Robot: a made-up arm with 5 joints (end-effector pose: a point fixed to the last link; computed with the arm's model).
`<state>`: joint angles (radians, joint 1 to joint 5).
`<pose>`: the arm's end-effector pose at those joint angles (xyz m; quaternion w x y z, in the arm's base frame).
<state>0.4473 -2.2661 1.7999 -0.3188 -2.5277</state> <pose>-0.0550 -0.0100 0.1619 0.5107 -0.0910 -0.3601 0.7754</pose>
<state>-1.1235 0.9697 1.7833 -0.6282 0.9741</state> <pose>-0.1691 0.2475 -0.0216 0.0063 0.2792 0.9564 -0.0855</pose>
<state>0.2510 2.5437 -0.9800 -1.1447 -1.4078</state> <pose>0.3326 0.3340 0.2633 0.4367 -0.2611 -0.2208 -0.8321</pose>
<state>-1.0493 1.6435 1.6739 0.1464 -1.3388</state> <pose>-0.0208 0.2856 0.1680 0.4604 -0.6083 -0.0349 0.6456</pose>
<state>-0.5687 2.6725 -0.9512 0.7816 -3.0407</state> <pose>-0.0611 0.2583 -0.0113 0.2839 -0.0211 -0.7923 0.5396</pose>
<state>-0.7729 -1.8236 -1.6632 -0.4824 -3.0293</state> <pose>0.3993 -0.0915 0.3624 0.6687 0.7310 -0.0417 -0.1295</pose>
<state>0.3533 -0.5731 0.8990 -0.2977 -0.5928</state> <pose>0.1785 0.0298 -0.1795 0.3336 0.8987 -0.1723 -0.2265</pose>
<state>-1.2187 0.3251 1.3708 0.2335 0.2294</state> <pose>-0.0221 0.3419 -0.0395 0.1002 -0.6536 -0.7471 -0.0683</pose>
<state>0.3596 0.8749 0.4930 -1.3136 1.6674</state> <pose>0.0833 0.1021 -0.2894 0.4355 0.0322 0.8920 -0.1172</pose>
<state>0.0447 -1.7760 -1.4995 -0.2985 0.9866</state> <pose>0.0092 -0.0354 0.4184 0.3080 0.0945 -0.8211 0.4712</pose>
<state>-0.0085 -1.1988 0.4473 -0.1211 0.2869</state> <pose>0.0653 -0.0151 -0.1438 0.4745 0.6373 0.4070 -0.4505</pose>
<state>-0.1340 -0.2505 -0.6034 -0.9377 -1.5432</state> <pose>0.3187 -0.1035 -0.0992 0.3208 0.8218 0.4709 -0.0069</pose>
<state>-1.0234 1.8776 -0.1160 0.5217 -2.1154</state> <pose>-0.0414 0.0692 0.0505 0.4519 -0.0560 -0.5010 0.7360</pose>
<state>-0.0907 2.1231 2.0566 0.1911 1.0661</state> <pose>0.2743 0.2974 0.4426 0.5773 -0.6258 -0.4218 -0.3117</pose>
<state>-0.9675 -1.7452 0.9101 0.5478 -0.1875</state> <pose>0.3650 0.0764 -0.0884 0.5883 0.7047 0.3379 0.2075</pose>
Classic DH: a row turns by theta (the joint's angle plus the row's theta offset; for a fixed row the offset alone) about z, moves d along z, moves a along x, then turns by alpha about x. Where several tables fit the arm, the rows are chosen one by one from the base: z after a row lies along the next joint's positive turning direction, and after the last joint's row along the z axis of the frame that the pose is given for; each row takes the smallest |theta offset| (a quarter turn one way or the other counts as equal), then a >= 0, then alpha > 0; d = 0 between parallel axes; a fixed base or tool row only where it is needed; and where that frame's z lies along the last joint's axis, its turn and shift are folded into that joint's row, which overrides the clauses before.
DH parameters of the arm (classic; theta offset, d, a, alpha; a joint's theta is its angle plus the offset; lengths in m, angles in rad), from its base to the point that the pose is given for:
base (fixed): 0.4727 0 0.2113 3.1416
joint 1: -1.0018 -0.0786 0.0182 -1.9055
joint 2: -0.161 0.0997 -0.0243 1.989
joint 3: -0.6938 0.1041 -0.0069 -1.4011
joint 4: 0.3643 -0.248 0.0613 -2.0463
joint 5: 1.1949 -0.5117 -0.0079 -2.7488
tool (fixed): 1.5499 -0.26 0 0

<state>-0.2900 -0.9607 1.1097 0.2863 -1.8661</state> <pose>0.2448 -0.0302 -0.1234 0.0006 0.8104 -0.5216 0.2667</pose>
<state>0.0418 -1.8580 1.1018 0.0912 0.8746</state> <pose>0.1429 -0.1722 -0.0979 0.6624 0.4474 0.1731 -0.5755</pose>
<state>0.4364 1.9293 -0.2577 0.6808 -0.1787</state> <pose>0.0356 0.1606 0.0838 0.5497 -0.1044 -0.5887 -0.5835</pose>
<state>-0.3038 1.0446 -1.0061 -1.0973 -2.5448</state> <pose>0.4285 0.3136 -0.1326 0.4929 -0.7364 -0.4294 -0.1742</pose>
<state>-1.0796 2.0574 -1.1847 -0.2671 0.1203</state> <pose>-0.1013 0.1849 -0.0761 0.4064 0.4071 -0.3253 -0.7506</pose>
